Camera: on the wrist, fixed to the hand. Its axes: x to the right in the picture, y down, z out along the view.
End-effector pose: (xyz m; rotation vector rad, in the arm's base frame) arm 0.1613 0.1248 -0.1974 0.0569 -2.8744 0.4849
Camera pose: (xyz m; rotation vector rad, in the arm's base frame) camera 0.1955 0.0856 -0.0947 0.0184 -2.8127 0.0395
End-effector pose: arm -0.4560 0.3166 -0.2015 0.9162 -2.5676 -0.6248
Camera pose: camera -0.3717 0.2473 -0.1649 0.8524 -2.2954 -0.9248
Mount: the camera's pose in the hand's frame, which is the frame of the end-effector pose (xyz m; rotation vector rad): -0.0099 -0.0724 -0.0889 -0.3051 0.0967 -0.0254
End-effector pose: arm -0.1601 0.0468 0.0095 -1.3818 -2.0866 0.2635
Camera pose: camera -0.1603 -0.0080 0.1107 -1.5069 -2.1248 -0.1366
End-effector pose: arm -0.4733 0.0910 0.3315 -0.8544 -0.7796 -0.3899
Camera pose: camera -0.4826 -0.0235 0.3255 -1.1025 -0.6505 -0.5784
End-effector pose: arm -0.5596 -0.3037 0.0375 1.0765 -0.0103 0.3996
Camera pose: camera -0.5618 -0.2603 -0.0691 0.7552 0.0275 0.4121
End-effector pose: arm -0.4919 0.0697 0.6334 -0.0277 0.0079 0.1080
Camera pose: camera -0.4945 -0.0058 0.5466 -0.3377 0.0877 0.0816
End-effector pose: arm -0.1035 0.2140 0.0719 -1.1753 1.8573 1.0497
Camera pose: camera -0.0443 0.1193 0.0998 -1.4427 1.7920 1.3163
